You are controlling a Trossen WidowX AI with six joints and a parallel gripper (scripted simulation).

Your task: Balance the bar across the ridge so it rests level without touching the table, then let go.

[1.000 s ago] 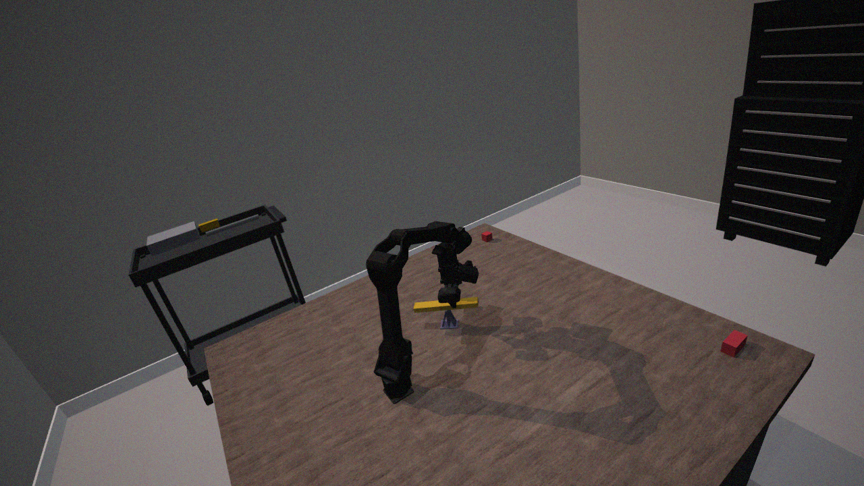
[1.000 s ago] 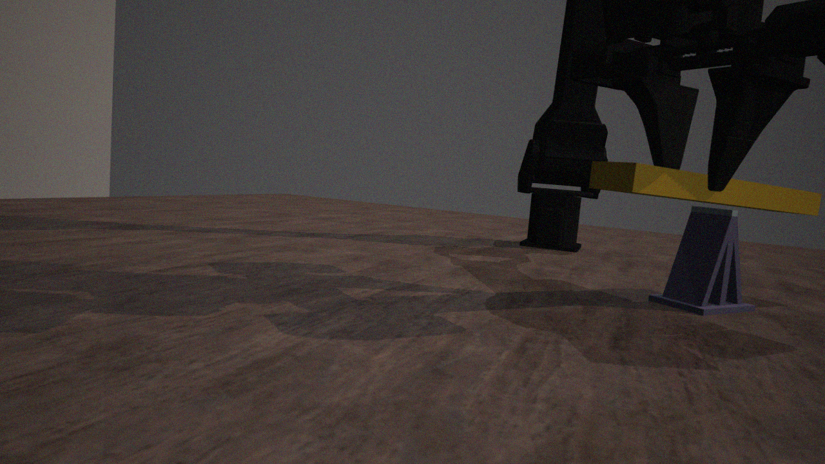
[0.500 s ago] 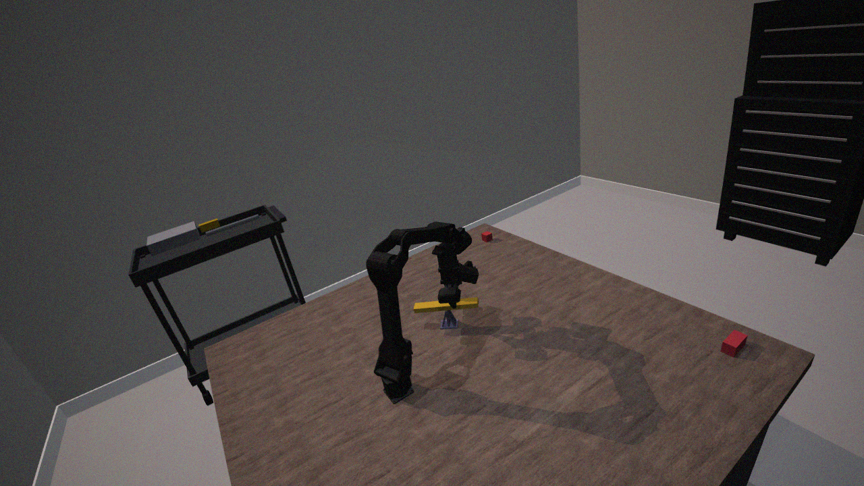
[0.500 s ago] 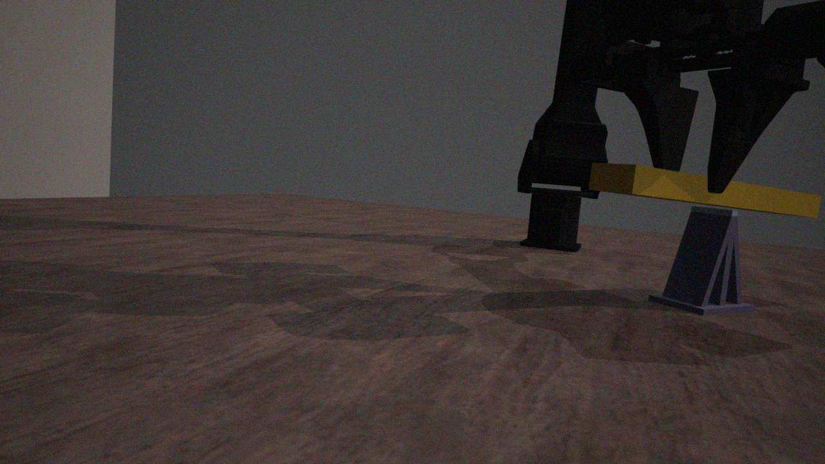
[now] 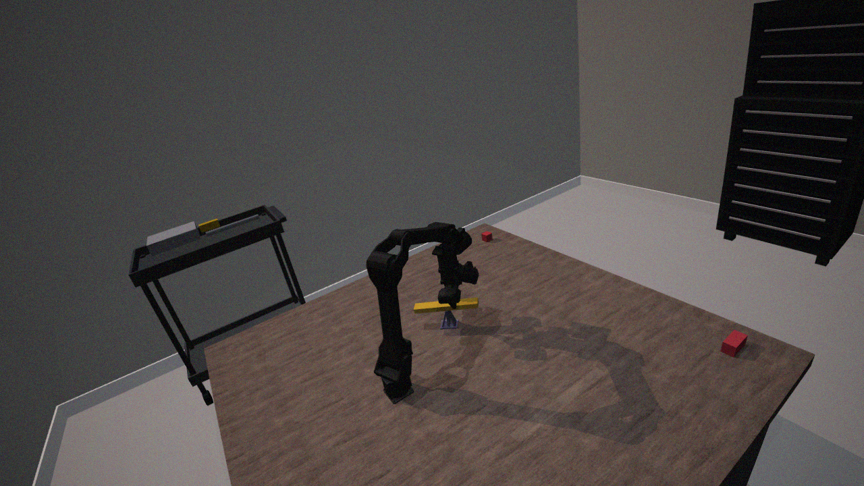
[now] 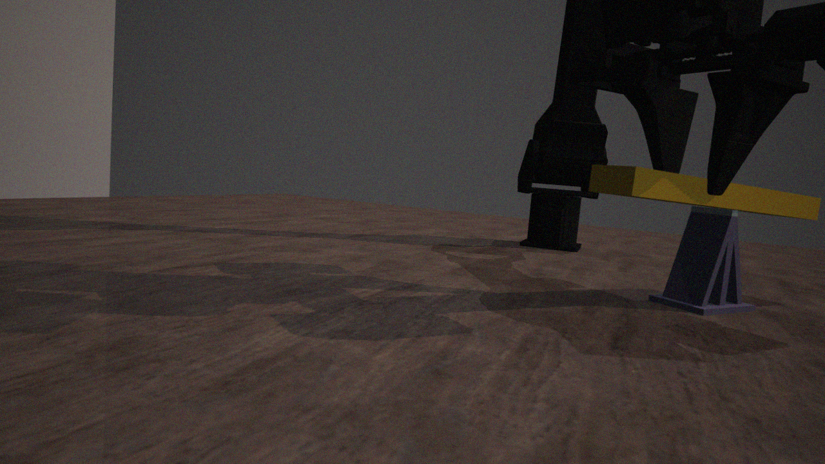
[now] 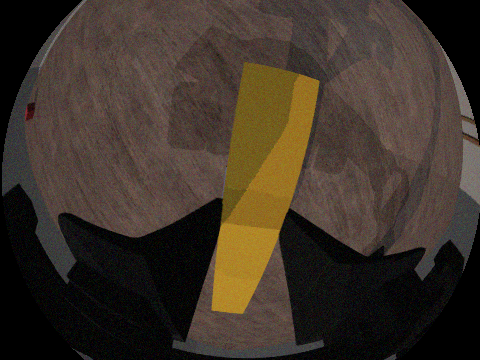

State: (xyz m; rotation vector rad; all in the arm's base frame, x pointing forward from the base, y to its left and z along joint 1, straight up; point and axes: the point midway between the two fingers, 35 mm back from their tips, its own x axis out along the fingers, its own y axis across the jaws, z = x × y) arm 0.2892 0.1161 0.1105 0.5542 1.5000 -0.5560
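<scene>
Now: the yellow bar 20 mm to the left of my gripper tip and 20 mm behind it. Round my gripper tip: small red cube: 450 mm ahead, 380 mm to the left, 60 mm below.
</scene>
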